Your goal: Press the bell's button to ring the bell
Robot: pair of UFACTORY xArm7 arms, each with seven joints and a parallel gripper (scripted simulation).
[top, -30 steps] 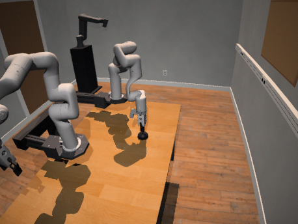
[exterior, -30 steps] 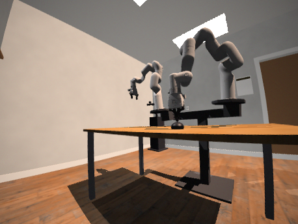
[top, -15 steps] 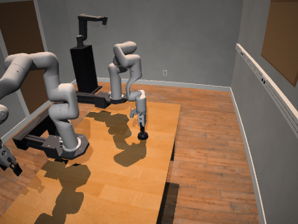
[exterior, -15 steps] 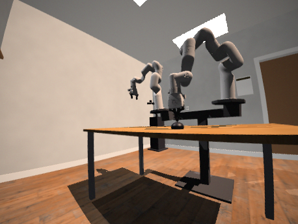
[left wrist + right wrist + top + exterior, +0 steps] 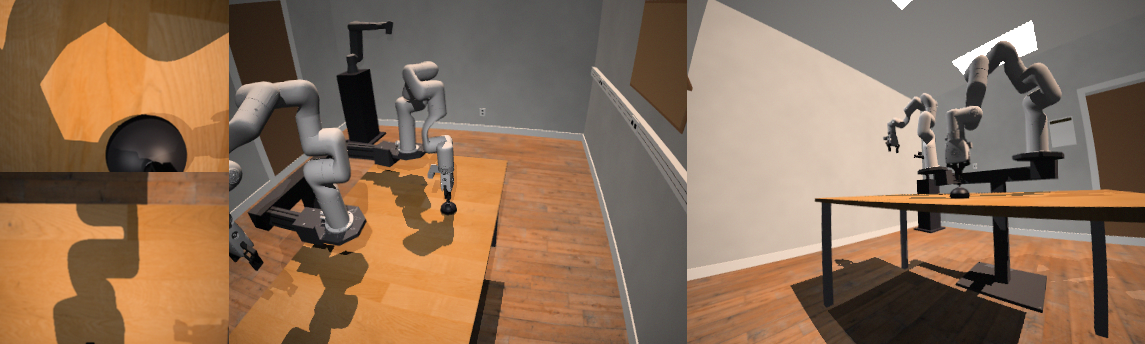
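The small button lies 40 mm below my left hand. The rest, counted from my left hand: bell: 60 mm below.
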